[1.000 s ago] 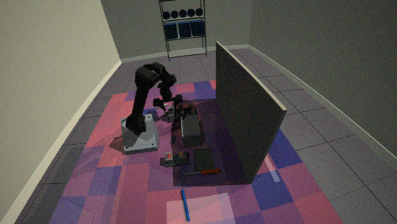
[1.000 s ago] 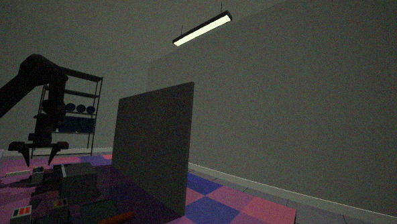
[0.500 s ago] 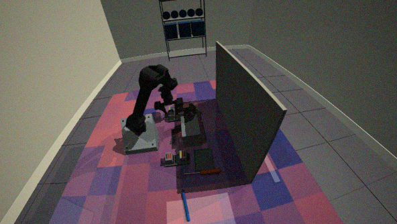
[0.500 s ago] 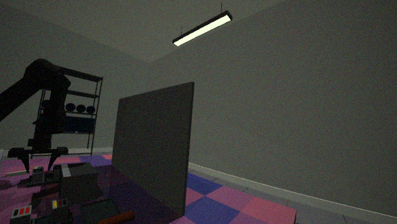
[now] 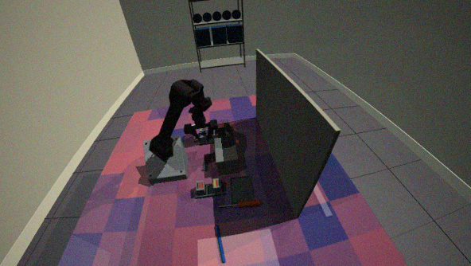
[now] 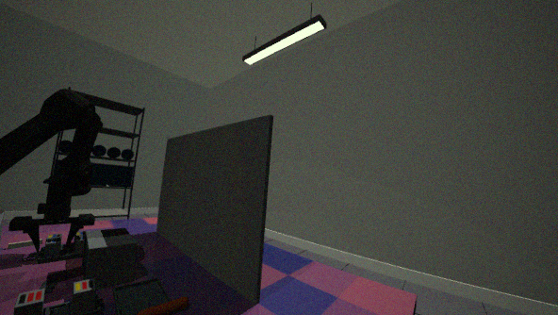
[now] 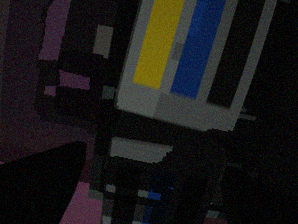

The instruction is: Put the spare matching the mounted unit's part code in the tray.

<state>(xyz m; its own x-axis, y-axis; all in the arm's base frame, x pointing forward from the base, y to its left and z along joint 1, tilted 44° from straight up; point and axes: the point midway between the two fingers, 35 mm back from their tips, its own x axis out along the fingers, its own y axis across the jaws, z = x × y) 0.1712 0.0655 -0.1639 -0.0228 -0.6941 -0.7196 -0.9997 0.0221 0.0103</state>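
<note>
Right now my gripper tip is 370 mm to the left of the grey-floored tray, 150 mm short of it and 20 mm above it. Round my gripper tip: grey mounted unit (180 mm to the right, 110 mm ahead, 30 mm above); then dark panel (350 mm ahead, 200 mm to the right, 200 mm above); then white bar (160 mm to the left, 70 mm behind, 20 mm below).
</note>
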